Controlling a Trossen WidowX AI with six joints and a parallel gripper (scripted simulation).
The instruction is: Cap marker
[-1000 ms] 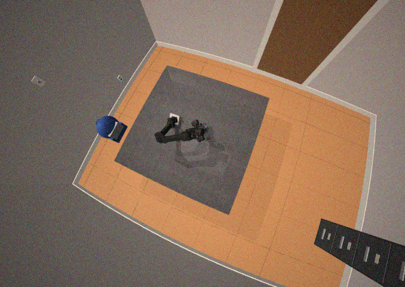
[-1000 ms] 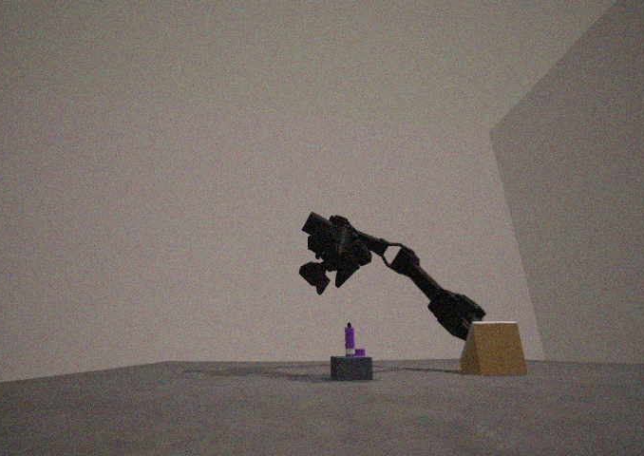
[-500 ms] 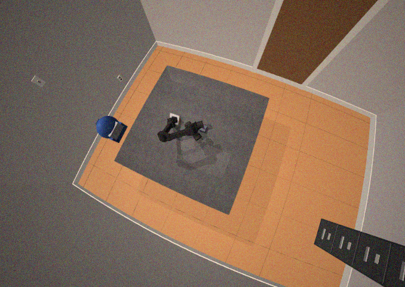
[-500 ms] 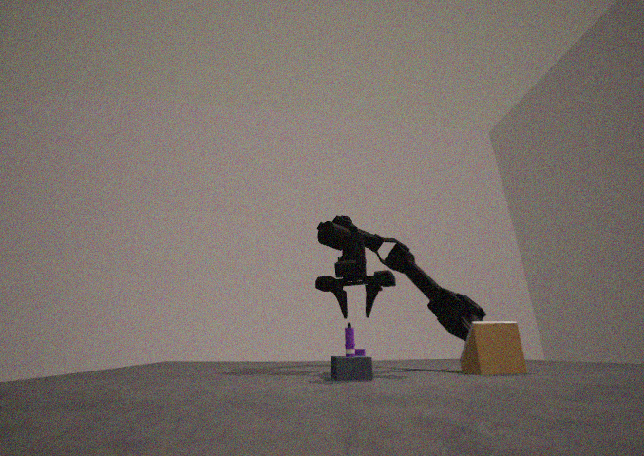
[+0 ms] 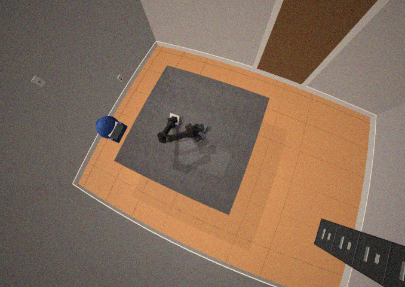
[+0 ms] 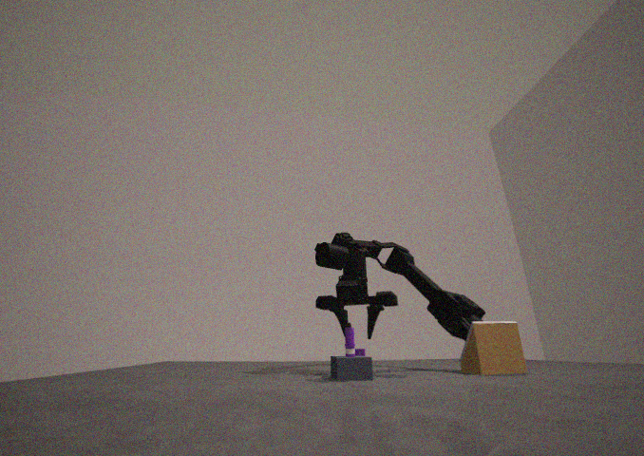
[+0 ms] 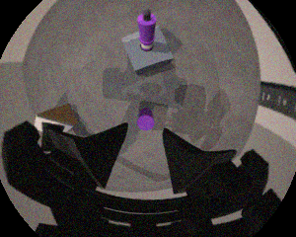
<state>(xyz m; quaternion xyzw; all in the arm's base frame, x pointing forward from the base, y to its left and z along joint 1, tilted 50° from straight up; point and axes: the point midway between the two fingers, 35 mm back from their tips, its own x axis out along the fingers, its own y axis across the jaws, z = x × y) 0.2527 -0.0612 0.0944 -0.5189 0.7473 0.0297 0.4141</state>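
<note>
My gripper tip is now 40 mm above the purple cap. Round my gripper tip: dark grey holder block (110 mm to the left, 60 mm ahead, 50 mm below).
</note>
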